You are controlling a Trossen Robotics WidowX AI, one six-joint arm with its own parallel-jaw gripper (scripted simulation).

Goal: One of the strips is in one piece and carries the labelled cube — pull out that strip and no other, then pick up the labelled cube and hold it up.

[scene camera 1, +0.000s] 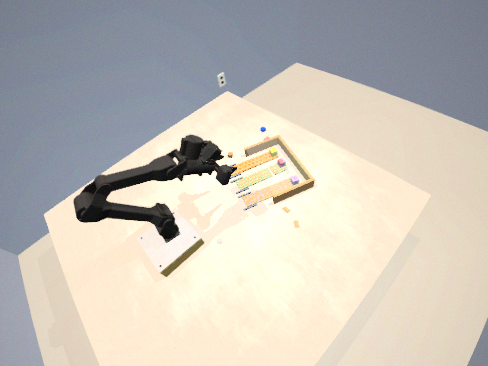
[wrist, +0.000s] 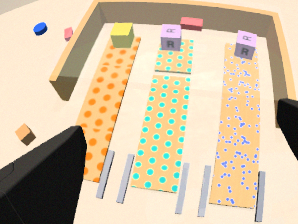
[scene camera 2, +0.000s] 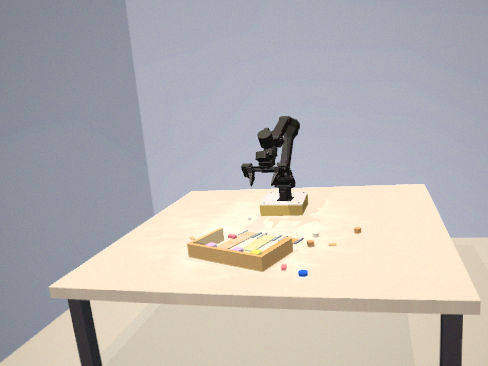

Labels:
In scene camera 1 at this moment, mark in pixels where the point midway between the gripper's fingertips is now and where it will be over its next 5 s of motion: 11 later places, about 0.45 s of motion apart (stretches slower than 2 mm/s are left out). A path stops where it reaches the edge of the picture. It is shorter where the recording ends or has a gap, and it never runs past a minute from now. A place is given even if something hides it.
My gripper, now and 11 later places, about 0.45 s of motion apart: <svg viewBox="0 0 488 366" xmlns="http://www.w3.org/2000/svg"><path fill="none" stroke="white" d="M230 162L241 174L248 188L249 190L250 193L250 197L250 198L250 199L249 199L244 200L241 202L237 204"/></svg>

